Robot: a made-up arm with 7 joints.
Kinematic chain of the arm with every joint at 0, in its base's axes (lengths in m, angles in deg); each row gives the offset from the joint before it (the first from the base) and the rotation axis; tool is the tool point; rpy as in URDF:
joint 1: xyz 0 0 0.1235 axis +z
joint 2: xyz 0 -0.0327 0.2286 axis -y
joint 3: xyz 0 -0.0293 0.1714 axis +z
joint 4: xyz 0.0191 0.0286 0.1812 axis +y
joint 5: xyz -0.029 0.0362 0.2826 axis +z
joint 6: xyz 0 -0.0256 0.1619 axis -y
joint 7: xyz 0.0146 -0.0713 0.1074 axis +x
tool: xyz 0 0 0 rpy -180 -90 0
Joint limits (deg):
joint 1: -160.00..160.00
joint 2: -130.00..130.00
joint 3: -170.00..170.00
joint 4: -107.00..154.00
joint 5: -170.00..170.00
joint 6: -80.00..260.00
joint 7: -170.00..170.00
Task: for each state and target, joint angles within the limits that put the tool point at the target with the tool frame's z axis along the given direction. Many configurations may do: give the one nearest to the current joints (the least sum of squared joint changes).
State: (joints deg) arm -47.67 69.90 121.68 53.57 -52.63 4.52 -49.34
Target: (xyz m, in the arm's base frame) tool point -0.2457 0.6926 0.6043 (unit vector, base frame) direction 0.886 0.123 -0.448
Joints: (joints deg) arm -41.80 44.07 126.60 68.79 -29.95 10.99 -49.34
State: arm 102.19 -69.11 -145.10 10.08 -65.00 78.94 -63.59
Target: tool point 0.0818 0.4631 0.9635 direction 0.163 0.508 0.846
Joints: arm 93.57 -55.81 -167.47 52.60 -12.92 116.13 -63.59
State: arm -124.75 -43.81 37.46 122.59 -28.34 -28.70 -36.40
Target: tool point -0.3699 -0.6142 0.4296 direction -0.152 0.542 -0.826
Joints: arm -135.79 -37.66 28.84 82.98 -35.18 -4.77 -36.40
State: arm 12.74 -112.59 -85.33 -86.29 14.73 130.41 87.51
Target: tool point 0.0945 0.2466 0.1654 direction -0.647 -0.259 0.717
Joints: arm 10.37 -125.09 -111.03 -106.31 7.58 175.30 87.51
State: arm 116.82 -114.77 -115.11 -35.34 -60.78 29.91 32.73
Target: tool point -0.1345 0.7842 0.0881 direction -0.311 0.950 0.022
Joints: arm 100.24 -93.11 -131.53 -6.21 -69.72 80.94 32.73
